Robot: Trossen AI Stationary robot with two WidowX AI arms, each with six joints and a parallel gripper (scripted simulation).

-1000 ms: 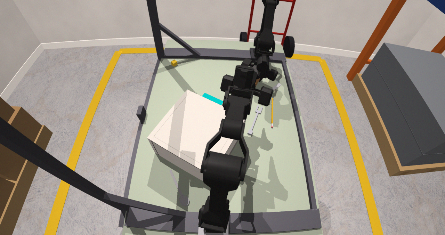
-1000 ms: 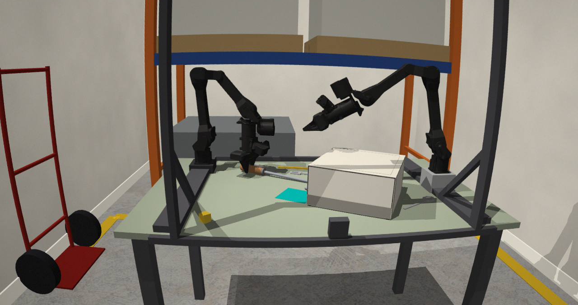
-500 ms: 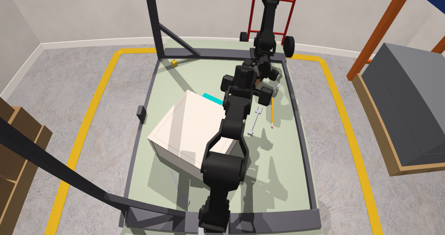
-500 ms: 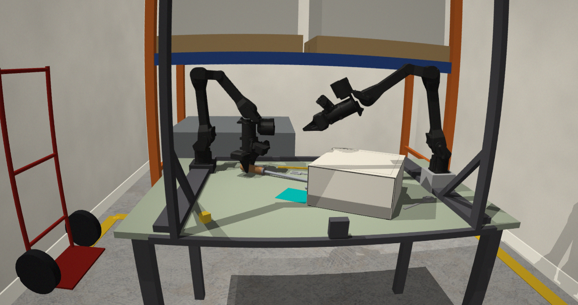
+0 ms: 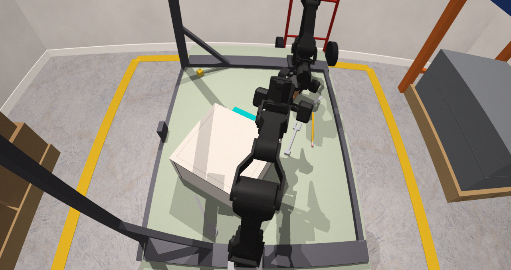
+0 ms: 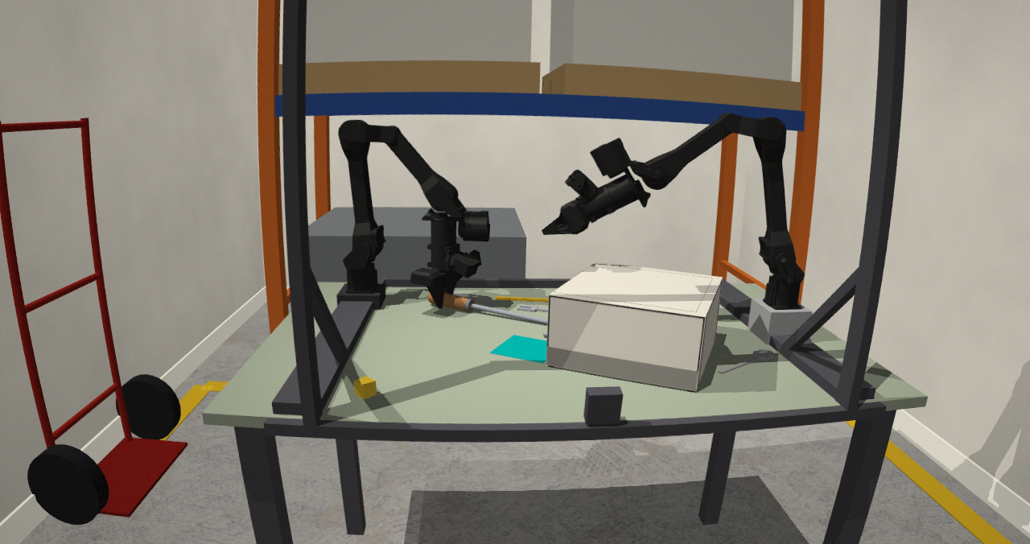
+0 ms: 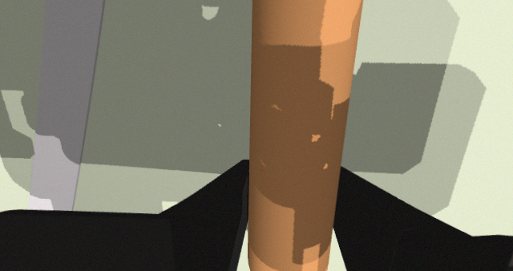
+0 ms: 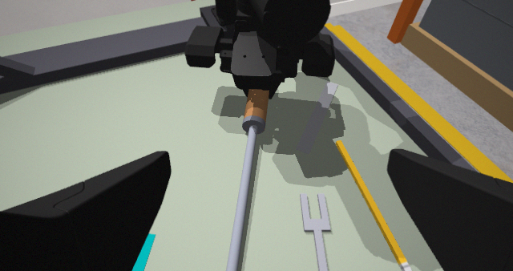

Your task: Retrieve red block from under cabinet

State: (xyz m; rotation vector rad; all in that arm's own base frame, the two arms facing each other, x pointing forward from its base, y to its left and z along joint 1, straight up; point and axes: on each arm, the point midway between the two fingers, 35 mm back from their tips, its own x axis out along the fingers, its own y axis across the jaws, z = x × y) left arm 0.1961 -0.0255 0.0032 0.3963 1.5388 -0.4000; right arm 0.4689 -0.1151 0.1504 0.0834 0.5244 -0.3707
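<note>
Now: left hand 3 cm short of the wrench, 26 cm to the left of it and 3 cm above it. The rest, counted from my left hand: long grey rod tool (7 cm behind, 13 cm to the right, 2 cm below); pencil (10 cm ahead, 19 cm to the right, 3 cm below); ruler (8 cm ahead, 5 cm to the right, 4 cm below).
</note>
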